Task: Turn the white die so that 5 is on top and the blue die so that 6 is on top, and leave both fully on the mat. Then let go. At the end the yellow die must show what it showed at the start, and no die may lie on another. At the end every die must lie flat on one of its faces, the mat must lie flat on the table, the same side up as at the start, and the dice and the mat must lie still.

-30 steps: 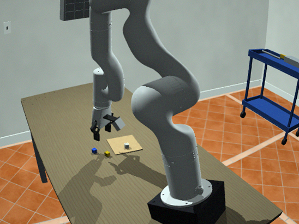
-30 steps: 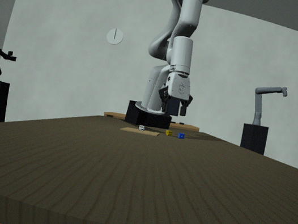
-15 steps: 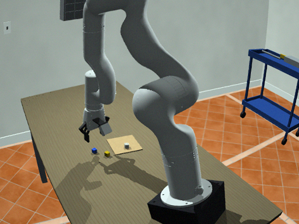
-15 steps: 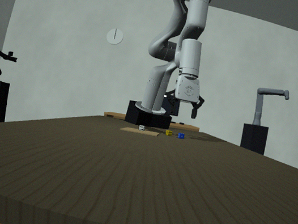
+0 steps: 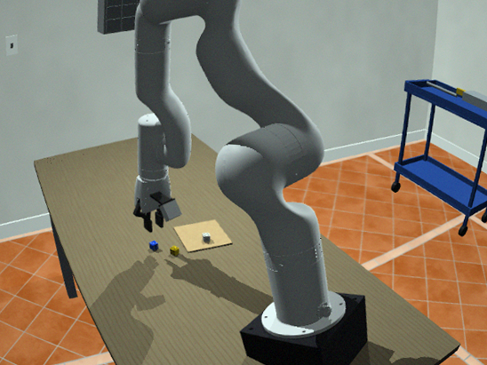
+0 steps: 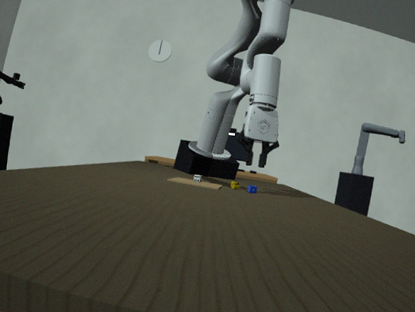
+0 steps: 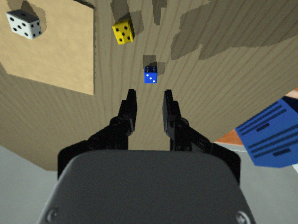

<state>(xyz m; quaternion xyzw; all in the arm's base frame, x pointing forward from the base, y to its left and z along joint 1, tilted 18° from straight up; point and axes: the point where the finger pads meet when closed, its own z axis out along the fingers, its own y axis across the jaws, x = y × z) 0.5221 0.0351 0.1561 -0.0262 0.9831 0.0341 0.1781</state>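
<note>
The blue die lies 10 mm ahead of my hand and 90 mm below it. Round my hand: white die: 50 mm behind, 150 mm to the right, 80 mm below; tan mat: 20 mm behind, 160 mm to the right, 90 mm below; yellow die: 50 mm behind, 40 mm to the right, 90 mm below.
</note>
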